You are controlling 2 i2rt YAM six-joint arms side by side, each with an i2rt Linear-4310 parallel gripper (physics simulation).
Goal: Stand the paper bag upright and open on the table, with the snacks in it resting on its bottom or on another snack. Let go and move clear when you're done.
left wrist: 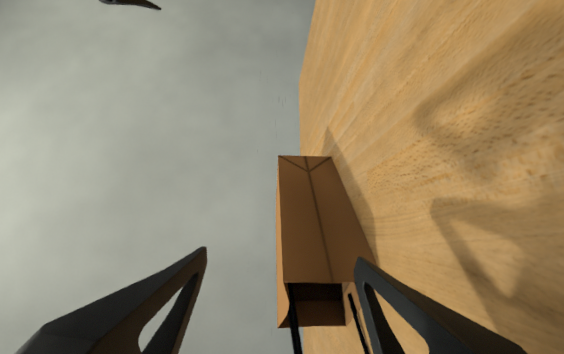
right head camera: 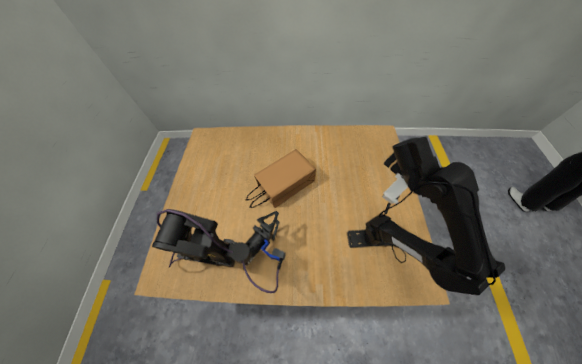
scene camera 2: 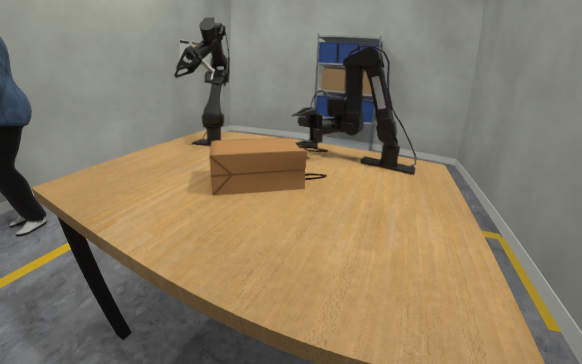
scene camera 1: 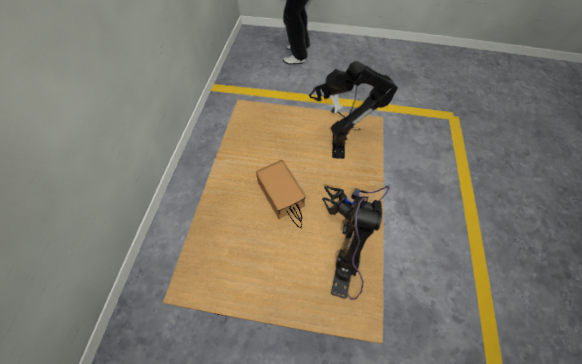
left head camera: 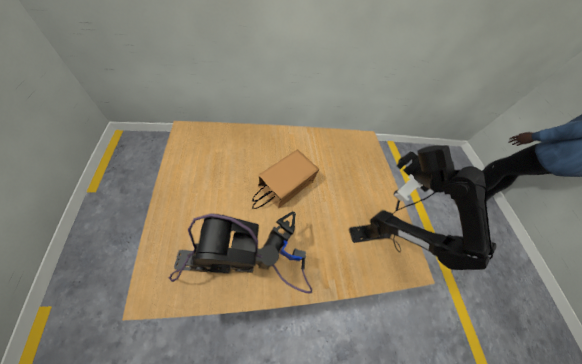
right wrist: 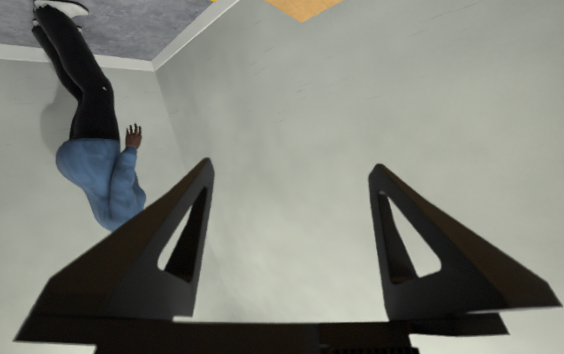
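Note:
The brown paper bag (left head camera: 290,175) (right head camera: 286,176) (scene camera 1: 281,186) (scene camera 2: 257,167) (left wrist: 310,215) lies on its side on the table (left head camera: 200,165) (scene camera 2: 350,260). Its open mouth and black loop handles (left head camera: 261,197) (right head camera: 256,196) (scene camera 2: 316,176) point to the lower left in the head views. No snacks show; the bag's inside is dark in the left wrist view. My left gripper (left head camera: 286,217) (right head camera: 268,217) (scene camera 1: 325,194) (left wrist: 282,259) is open and empty, near the mouth side, apart from the bag. My right gripper (left head camera: 401,164) (right head camera: 387,162) (scene camera 1: 315,96) (right wrist: 293,167) is open and empty, raised near the table's right edge in the head views.
A person in a blue top (left head camera: 560,155) (right wrist: 95,160) stands on the floor beyond the right side of the table in the head views. A shelf unit (scene camera 2: 318,50) with blue and brown boxes stands behind the arms in scene camera 2. Walls surround the area.

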